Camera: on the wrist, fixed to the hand. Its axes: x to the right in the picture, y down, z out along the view.
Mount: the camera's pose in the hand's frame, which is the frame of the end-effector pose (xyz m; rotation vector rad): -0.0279 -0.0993 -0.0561 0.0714 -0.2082 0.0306
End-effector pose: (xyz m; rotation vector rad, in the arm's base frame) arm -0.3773 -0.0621 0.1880 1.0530 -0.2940 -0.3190
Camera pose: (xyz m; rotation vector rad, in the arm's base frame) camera -0.3927 -0.0518 0.0721 1.0860 -0.5109 -0.3938
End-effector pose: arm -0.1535 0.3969 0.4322 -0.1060 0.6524 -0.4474
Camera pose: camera -0.2438 0.3221 0.4266 -0.0736 0.4326 -0.4232
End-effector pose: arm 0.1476 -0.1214 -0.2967 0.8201 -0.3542 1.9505
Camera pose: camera 0.2196 -0.0592 -0.3655 1.0739 -0.4242 1.9196
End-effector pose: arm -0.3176 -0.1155 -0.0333 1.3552 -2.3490 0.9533
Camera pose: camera -0.2242 -0.0945 0.0346 1.5167 -2.5155 0.9547
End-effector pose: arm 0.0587 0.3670 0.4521 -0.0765 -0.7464 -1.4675
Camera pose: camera -0.0068 0.3499 0.3561 -0.1876 -0.9618 -1.4160
